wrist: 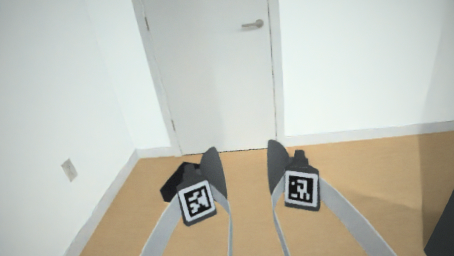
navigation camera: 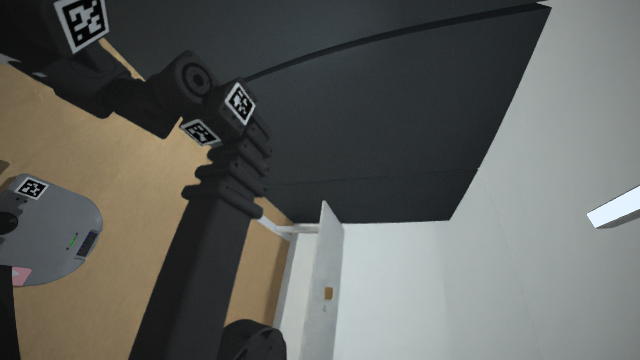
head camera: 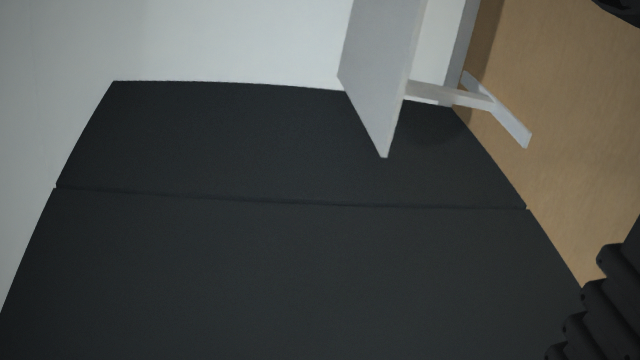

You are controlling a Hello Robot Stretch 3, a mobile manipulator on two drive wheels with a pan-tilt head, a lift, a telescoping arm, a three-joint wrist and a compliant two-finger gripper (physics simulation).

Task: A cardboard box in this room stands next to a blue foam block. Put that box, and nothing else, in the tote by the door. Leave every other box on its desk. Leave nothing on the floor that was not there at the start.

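My gripper is open in the wrist view, with nothing between its fingertips. The black tote stands on the floor by the white door; the left finger hides part of it. A small brown cardboard box sits on a white desk in the navigation view. A small pale thing lies beside it, too small to make out. No blue foam block shows in these views. The fingertips do not show in the head or navigation view.
Tall dark panels stand beside the desk's end. A dark edge shows at the wrist view's right. My arm crosses the navigation view, above my grey base. A wall with an outlet is left of the door.
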